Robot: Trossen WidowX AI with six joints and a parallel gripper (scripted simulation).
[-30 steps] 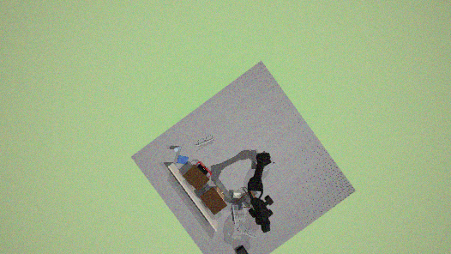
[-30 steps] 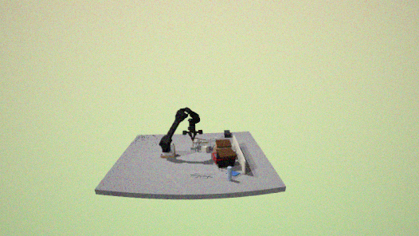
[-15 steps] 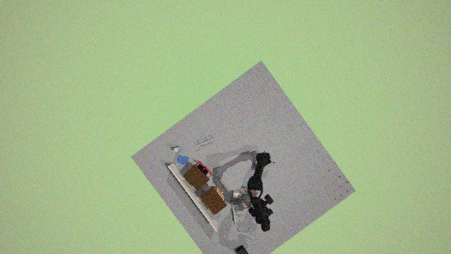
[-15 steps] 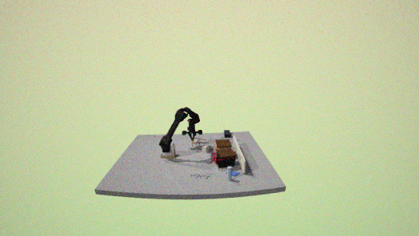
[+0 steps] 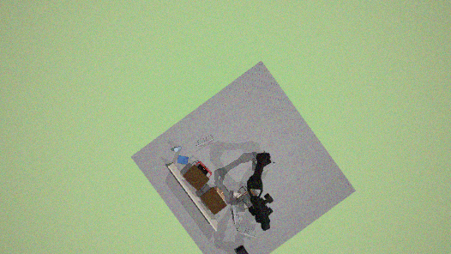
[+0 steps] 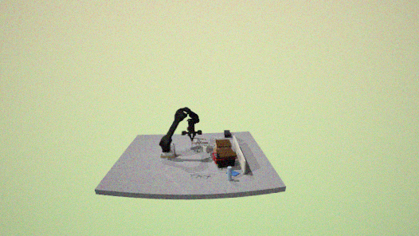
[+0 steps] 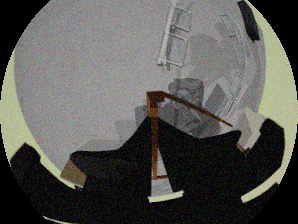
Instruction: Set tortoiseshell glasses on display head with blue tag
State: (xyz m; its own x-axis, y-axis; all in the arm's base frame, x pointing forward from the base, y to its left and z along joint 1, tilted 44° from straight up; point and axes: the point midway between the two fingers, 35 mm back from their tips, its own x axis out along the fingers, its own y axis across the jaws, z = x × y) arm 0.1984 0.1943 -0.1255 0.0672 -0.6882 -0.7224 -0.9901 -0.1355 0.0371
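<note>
The white block is 130 mm ahead of my gripper tip, 110 mm to the right of it and 30 mm below it. From my gripper tip the other things lie so: black box (330 mm ahead, 360 mm to the left, 40 mm below); white panel (410 mm ahead, 280 mm to the right); display head (260 mm ahead, 190 mm to the right).
</note>
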